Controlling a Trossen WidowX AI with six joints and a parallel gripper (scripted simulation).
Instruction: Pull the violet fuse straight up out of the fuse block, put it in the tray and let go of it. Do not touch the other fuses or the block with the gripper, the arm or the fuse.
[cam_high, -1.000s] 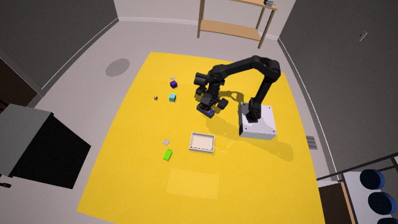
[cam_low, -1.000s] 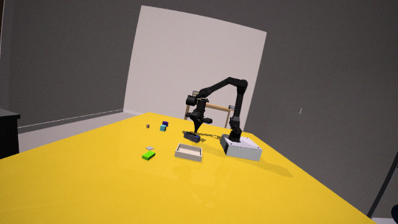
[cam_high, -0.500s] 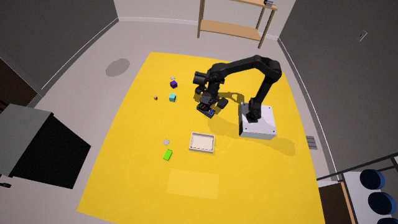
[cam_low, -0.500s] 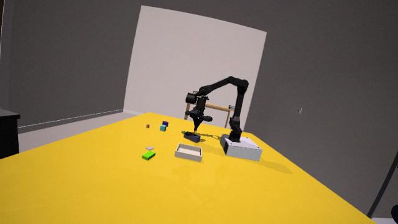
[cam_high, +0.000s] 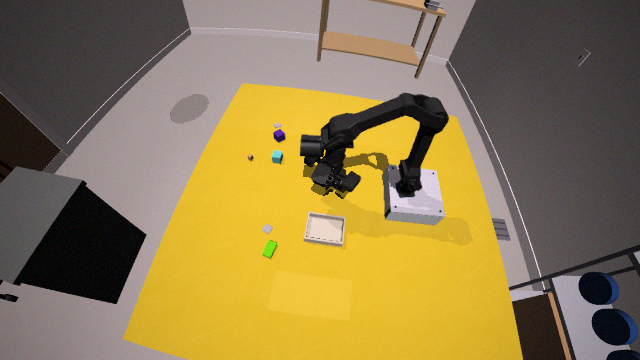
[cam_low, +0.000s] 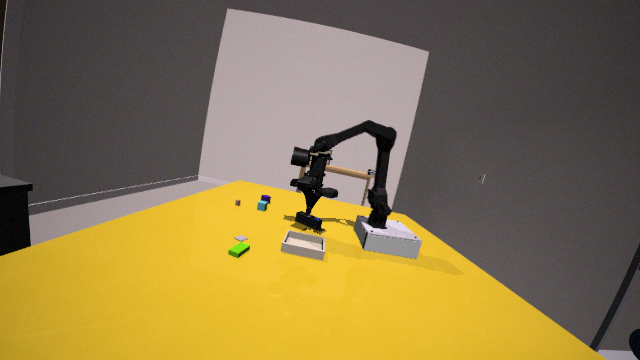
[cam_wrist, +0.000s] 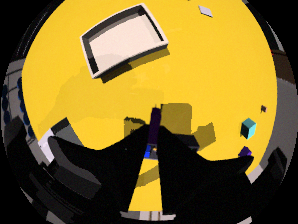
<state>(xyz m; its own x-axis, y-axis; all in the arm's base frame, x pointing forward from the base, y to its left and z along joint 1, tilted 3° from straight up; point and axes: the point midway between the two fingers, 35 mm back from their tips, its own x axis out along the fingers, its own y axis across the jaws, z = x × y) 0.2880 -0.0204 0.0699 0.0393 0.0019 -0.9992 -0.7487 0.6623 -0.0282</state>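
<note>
Now: the white tray 130 mm to the left of my gripper tip, 90 mm below it and 20 mm ahead of it. From my gripper tip the other things lie so: violet fuse 10 mm below; blue fuse 70 mm below, 60 mm to the right, 50 mm behind; red fuse 100 mm to the right, 70 mm below, 10 mm behind.
</note>
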